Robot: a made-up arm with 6 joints.
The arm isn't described. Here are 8 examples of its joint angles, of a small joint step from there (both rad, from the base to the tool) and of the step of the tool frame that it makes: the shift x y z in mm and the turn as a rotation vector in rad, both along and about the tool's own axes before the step.
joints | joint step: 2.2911 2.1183 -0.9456 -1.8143 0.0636 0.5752 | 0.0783 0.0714 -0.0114 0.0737 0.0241 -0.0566
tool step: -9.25 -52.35 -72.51 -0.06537 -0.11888 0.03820
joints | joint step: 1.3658 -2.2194 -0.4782 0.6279 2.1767 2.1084 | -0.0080 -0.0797 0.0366 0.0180 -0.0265 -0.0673
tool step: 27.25 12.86 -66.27 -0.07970 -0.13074 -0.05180
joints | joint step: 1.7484 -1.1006 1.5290 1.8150 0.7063 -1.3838 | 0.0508 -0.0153 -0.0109 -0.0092 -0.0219 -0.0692
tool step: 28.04 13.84 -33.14 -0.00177 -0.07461 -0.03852
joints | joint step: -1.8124 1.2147 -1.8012 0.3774 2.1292 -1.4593 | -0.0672 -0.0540 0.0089 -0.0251 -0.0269 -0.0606
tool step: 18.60 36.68 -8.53 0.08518 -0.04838 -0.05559
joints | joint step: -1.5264 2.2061 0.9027 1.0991 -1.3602 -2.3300 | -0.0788 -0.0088 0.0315 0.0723 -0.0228 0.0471
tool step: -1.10 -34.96 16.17 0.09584 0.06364 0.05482
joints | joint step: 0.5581 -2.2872 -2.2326 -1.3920 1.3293 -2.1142 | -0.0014 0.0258 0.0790 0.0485 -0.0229 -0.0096
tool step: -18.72 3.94 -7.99 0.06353 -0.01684 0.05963
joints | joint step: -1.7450 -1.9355 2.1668 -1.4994 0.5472 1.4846 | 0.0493 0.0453 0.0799 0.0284 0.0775 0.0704
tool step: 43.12 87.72 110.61 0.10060 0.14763 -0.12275
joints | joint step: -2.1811 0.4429 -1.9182 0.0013 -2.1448 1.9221 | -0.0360 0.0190 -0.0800 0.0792 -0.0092 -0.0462
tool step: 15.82 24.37 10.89 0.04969 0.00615 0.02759
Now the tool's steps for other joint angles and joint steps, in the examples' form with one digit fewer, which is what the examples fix.
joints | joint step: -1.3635 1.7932 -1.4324 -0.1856 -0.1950 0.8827 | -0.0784 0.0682 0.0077 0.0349 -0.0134 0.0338
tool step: -1.3 -80.1 14.3 -0.0491 0.0501 0.0894
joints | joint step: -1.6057 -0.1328 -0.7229 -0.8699 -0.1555 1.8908 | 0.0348 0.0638 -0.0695 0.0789 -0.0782 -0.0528
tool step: 23.6 -15.2 -68.7 -0.0418 -0.1136 -0.0357
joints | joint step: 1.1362 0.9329 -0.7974 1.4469 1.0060 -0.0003 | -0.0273 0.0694 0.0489 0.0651 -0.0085 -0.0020
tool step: 10.3 44.5 -33.9 0.0495 -0.0666 -0.0453
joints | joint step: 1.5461 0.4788 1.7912 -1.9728 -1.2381 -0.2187 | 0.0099 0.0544 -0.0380 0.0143 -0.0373 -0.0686
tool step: -0.4 -15.3 -27.5 -0.0451 -0.0151 0.0649
